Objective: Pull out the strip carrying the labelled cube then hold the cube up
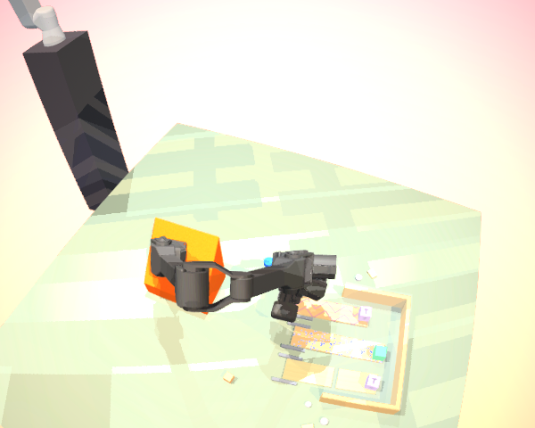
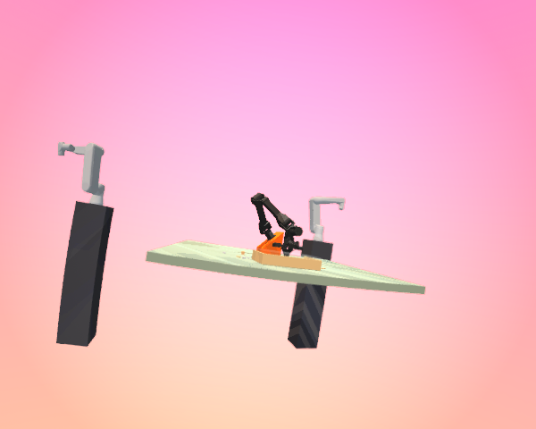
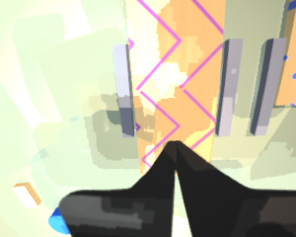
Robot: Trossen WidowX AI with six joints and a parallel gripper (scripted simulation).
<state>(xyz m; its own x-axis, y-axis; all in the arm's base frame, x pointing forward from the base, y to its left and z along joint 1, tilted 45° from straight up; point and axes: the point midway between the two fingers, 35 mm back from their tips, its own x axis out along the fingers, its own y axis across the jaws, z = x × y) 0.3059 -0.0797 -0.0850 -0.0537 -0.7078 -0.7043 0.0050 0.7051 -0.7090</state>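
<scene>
My gripper tip is now 100 mm short of the zigzag strip. From my gripper tip the other things lie so: speckled strip (150 mm ahead, 100 mm to the right); tan cube (250 mm to the right, 100 mm behind); blue disc (110 mm to the left, 90 mm behind).
</scene>
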